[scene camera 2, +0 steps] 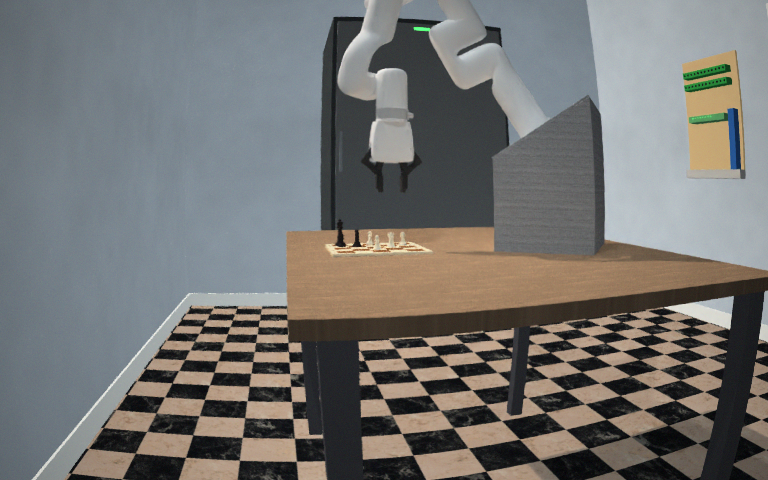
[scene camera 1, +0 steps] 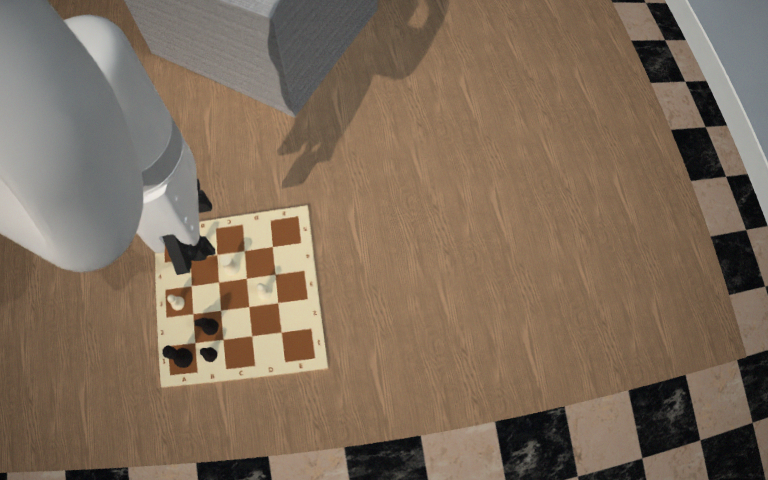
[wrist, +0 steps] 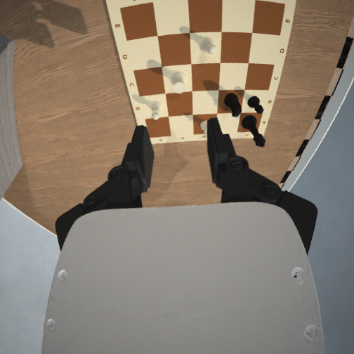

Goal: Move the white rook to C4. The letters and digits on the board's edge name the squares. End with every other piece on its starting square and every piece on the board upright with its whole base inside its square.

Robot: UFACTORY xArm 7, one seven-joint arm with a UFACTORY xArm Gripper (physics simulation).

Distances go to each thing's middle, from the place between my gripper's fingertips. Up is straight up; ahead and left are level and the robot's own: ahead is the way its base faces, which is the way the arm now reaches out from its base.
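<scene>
Relative to the chessboard [scene camera 1: 284, 334], my gripper is 4 cm short of it and 13 cm above it.
</scene>
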